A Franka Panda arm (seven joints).
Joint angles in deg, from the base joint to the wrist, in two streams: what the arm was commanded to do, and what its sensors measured. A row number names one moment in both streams.
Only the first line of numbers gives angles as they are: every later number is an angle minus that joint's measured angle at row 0.
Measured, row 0: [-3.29 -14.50 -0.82 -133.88 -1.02 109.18 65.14]
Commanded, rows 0 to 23: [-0.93 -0.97 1.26 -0.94 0.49 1.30 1.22]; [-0.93 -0.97 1.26 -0.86 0.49 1.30 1.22]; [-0.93 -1.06 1.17 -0.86 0.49 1.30 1.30]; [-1.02 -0.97 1.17 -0.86 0.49 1.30 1.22]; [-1.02 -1.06 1.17 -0.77 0.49 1.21 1.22]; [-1.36 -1.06 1.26 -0.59 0.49 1.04 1.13]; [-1.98 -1.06 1.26 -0.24 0.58 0.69 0.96]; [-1.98 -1.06 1.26 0.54 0.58 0.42 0.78]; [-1.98 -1.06 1.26 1.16 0.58 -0.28 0.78]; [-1.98 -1.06 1.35 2.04 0.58 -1.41 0.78]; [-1.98 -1.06 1.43 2.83 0.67 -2.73 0.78]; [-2.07 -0.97 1.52 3.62 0.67 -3.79 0.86]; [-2.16 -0.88 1.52 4.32 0.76 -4.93 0.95]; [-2.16 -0.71 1.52 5.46 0.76 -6.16 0.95]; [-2.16 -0.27 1.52 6.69 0.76 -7.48 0.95]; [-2.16 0.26 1.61 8.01 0.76 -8.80 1.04]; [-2.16 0.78 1.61 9.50 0.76 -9.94 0.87]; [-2.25 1.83 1.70 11.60 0.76 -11.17 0.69]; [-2.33 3.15 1.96 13.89 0.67 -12.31 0.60]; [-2.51 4.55 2.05 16.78 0.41 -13.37 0.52]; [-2.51 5.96 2.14 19.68 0.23 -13.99 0.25]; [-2.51 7.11 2.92 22.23 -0.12 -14.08 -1.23]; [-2.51 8.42 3.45 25.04 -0.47 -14.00 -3.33]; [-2.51 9.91 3.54 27.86 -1.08 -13.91 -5.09]
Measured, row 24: [-1.36 4.30 1.35 18.10 -0.01 -11.50 -1.27]
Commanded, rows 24 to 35: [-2.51 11.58 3.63 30.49 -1.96 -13.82 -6.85]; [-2.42 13.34 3.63 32.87 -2.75 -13.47 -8.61]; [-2.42 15.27 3.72 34.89 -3.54 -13.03 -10.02]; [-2.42 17.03 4.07 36.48 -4.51 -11.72 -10.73]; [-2.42 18.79 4.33 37.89 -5.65 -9.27 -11.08]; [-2.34 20.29 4.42 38.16 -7.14 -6.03 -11.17]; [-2.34 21.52 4.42 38.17 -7.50 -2.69 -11.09]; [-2.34 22.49 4.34 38.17 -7.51 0.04 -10.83]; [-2.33 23.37 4.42 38.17 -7.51 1.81 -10.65]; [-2.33 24.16 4.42 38.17 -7.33 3.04 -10.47]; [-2.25 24.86 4.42 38.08 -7.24 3.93 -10.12]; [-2.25 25.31 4.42 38.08 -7.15 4.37 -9.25]
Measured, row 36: [-1.53 23.57 3.45 36.62 -6.53 2.91 -10.15]
